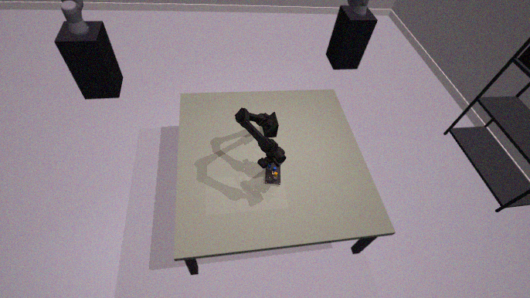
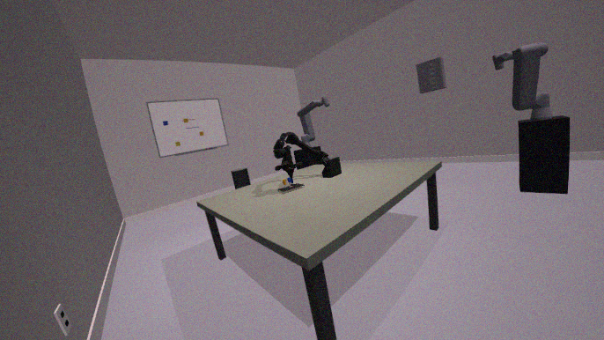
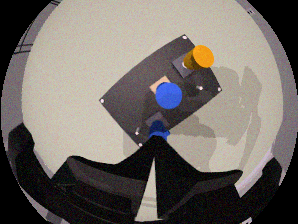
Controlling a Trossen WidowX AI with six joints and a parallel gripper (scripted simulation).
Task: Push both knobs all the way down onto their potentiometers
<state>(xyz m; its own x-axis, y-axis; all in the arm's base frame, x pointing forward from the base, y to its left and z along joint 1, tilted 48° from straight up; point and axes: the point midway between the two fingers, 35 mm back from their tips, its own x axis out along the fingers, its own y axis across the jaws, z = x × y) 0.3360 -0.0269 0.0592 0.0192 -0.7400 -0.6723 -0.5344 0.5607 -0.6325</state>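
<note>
The blue knob is 1 cm below my gripper tip. From my gripper tip the other things lie so: orange knob (8 cm ahead, 2 cm to the left).
</note>
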